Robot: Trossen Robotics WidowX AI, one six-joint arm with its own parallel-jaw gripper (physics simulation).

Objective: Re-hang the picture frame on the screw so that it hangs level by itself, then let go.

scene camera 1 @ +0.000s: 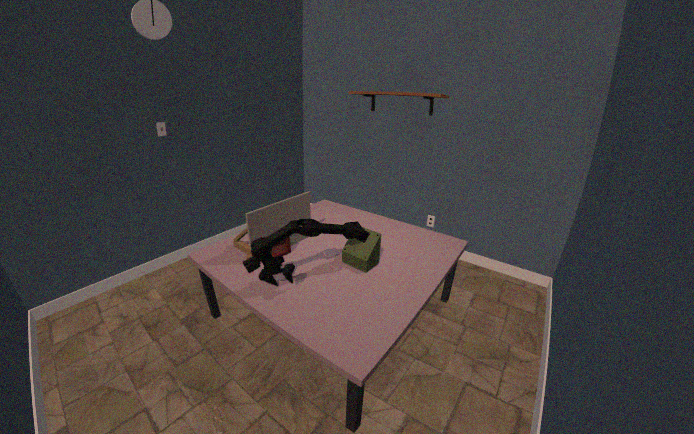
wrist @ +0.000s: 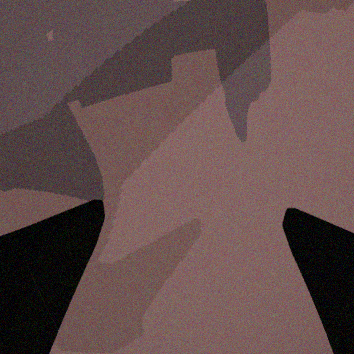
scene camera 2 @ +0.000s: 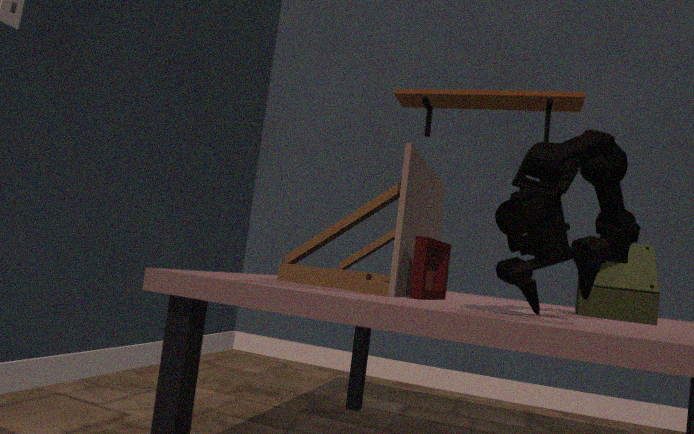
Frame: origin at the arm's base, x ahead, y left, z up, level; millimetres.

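Seen in the pictures: gripper, fingertip midpoint: (scene camera 1: 285, 284) (wrist: 195, 213) (scene camera 2: 561, 306); arm's base, link origin: (scene camera 1: 362, 235) (scene camera 2: 613, 253).
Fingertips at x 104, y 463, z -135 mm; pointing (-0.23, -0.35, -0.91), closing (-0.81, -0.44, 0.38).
Pixels of each thing's top centre, then the offset from my fingertips to it. "spot": a spot on its surface instead.
- red picture frame, top centre: (scene camera 2: 433, 240) (scene camera 1: 275, 237) dz +103, dx +274, dy -149 mm
- pale upright board, surface spot: (scene camera 2: 422, 194) spot: dz +205, dx +316, dy -165 mm
The red picture frame (scene camera 1: 280, 247) (scene camera 2: 419, 271) stands upright on the table at the foot of the pale upright board (scene camera 1: 281, 213) (scene camera 2: 422, 194), against or very close to its face. The arm partly hides the frame in scene camera 1. I cannot make out the screw on the board. My gripper (scene camera 1: 285, 282) (scene camera 2: 560, 305) (wrist: 195, 213) is open and empty, pointing down with its fingertips low over the table, well apart from the frame and the board. The wrist view shows tabletop and shadows between the fingers; the frame does not show there.
The pink table (scene camera 1: 353, 327) (scene camera 2: 255, 296) carries the board, which wooden braces (scene camera 1: 240, 247) (scene camera 2: 332, 278) prop from behind. A green block (scene camera 1: 360, 257) (scene camera 2: 626, 303) stands at the arm's base end. A wooden shelf (scene camera 1: 399, 94) (scene camera 2: 486, 100) is on the wall behind.
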